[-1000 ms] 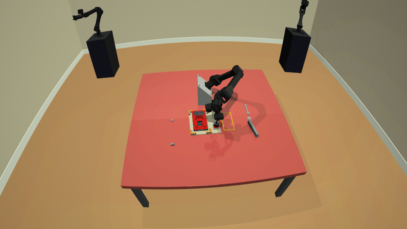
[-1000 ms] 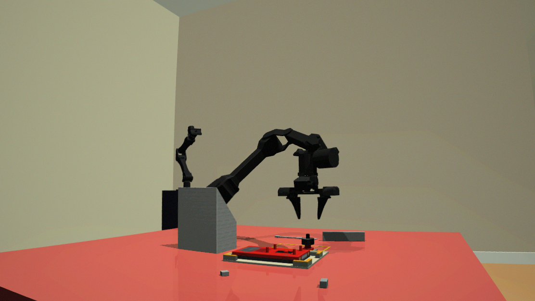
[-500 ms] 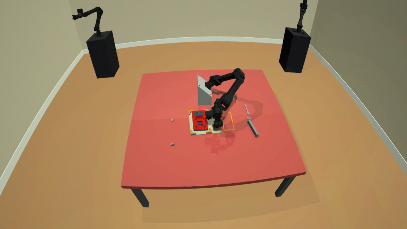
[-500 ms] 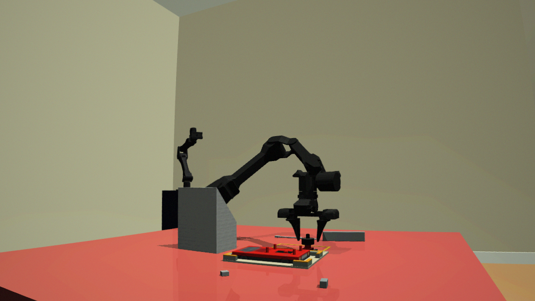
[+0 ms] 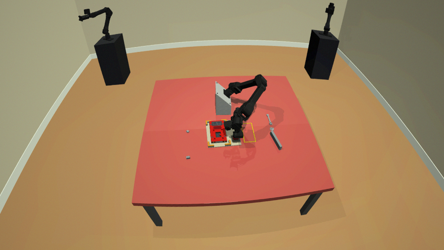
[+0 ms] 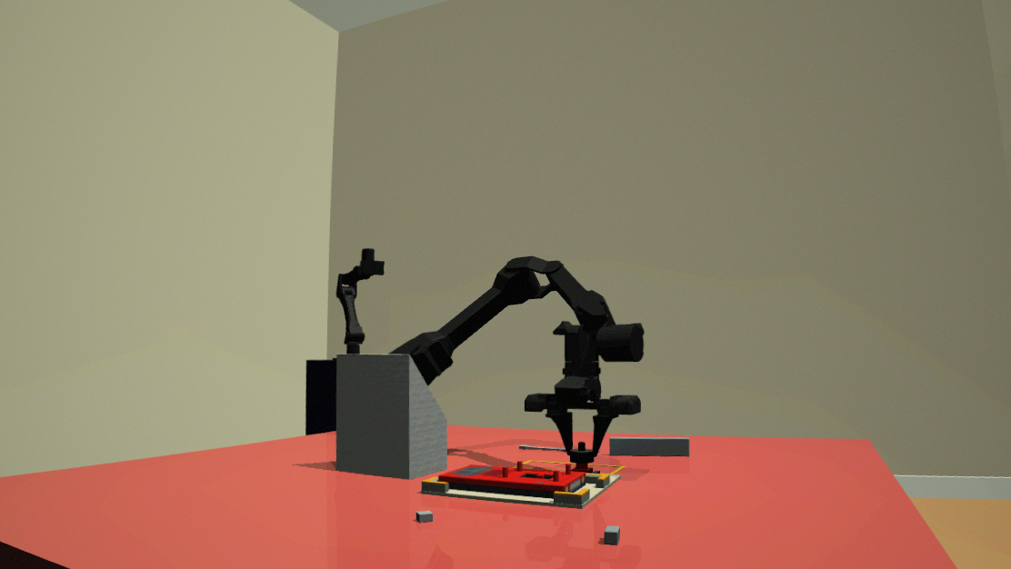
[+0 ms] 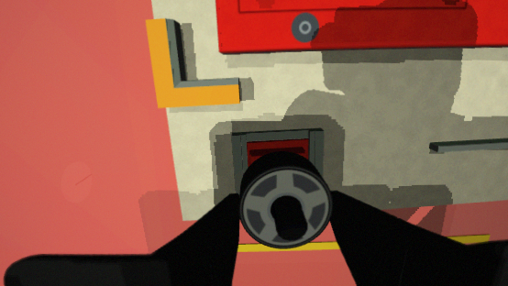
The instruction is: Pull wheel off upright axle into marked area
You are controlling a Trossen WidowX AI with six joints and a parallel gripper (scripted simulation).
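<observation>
Now: the wheel right at my gripper tip. The rest, counted from my gripper tip: axle: right at my gripper tip.
</observation>
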